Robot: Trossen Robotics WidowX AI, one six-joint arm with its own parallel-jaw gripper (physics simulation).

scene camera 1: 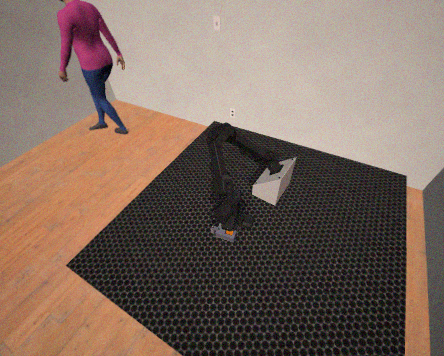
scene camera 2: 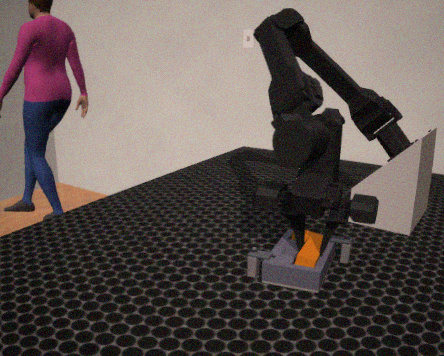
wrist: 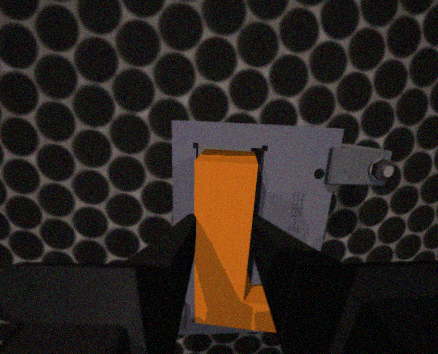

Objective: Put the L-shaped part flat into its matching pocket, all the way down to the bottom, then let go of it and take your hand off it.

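Where they show: gripper, fingertip midpoint: (scene camera 2: 310,253) (wrist: 222,221); arm's base, link origin: (scene camera 1: 276,170) (scene camera 2: 401,152).
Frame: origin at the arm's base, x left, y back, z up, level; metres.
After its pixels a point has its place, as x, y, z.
Note:
The orange L-shaped part (scene camera 1: 230,232) {-0.073, -0.376, -0.100} (scene camera 2: 307,256) {-0.078, -0.373, -0.098} (wrist: 226,190) {-0.080, -0.365, -0.099} lies in the grey-blue pocket block (scene camera 1: 219,234) {-0.117, -0.403, -0.112} (scene camera 2: 290,275) {-0.093, -0.400, -0.122} (wrist: 300,140) {-0.115, -0.395, -0.109}. In the wrist view its long leg runs along the pocket, with a dark gap on its right side, and its short leg shows at the bottom right. Its top stands above the block's surface; how deep it sits cannot be told. My gripper (scene camera 2: 312,247) {-0.083, -0.344, -0.108} (wrist: 222,221) {-0.083, -0.344, -0.108} points down with its fingertips against both sides of the long leg, shut on it. The fingers hide part of the short leg and of the block.
Grey clamps (scene camera 2: 254,266) {-0.155, -0.397, -0.124} (wrist: 354,166) {-0.146, -0.387, -0.104} stand at the block's sides, one with a bolt. The block is on a black mat (scene camera 1: 320,280) {0.341, -0.381, -0.145} (scene camera 2: 150,300) {-0.250, -0.535, -0.145}. A pale wedge-shaped base (scene camera 1: 270,190) {0.011, -0.103, -0.047} (scene camera 2: 400,200) {0.020, -0.104, -0.075} carries the arm. A person in pink (scene camera 1: 90,45) (scene camera 2: 47,60) is at the back left.

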